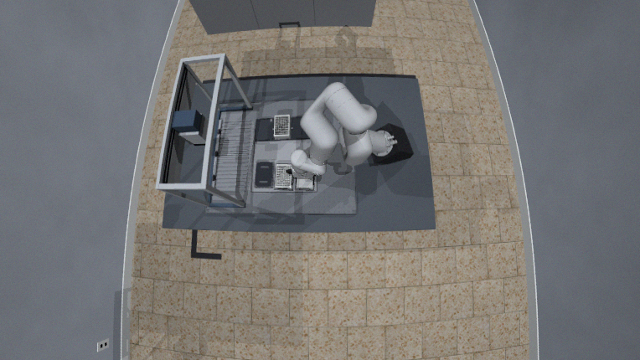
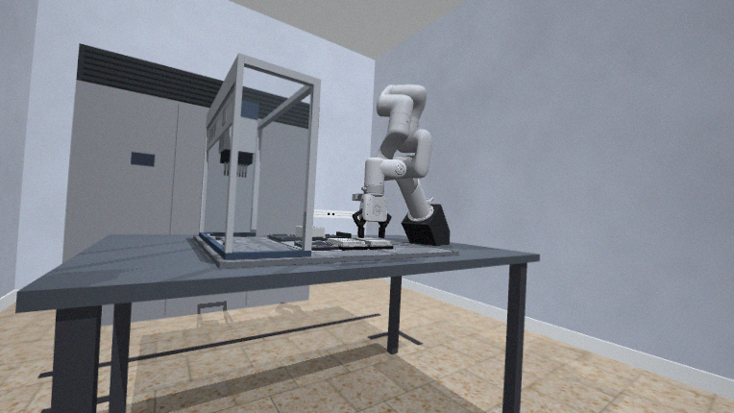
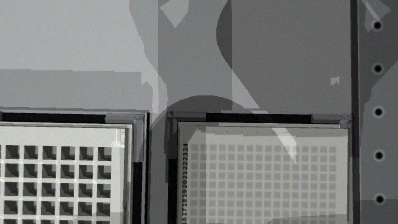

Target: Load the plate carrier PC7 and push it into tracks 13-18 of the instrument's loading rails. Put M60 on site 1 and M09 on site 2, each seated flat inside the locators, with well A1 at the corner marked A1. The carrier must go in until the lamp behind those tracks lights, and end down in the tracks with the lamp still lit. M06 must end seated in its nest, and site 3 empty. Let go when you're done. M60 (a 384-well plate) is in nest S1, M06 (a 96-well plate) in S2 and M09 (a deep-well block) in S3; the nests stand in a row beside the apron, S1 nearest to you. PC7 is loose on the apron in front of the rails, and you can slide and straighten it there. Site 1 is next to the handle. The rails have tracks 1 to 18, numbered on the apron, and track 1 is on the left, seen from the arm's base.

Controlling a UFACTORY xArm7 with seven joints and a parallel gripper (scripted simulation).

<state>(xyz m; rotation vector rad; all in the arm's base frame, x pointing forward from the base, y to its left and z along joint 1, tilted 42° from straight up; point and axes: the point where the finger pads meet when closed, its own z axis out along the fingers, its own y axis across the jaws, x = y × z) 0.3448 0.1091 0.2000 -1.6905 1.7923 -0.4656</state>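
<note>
The nest S1 lies 4 cm below my hand. From my hand the other things lie so: dark plate carrier PC7: 27 cm to the right, 13 cm ahead, 3 cm below; then 96-well plate M06: 11 cm ahead, 2 cm below; then nest S3: 22 cm ahead, 4 cm below.
</note>
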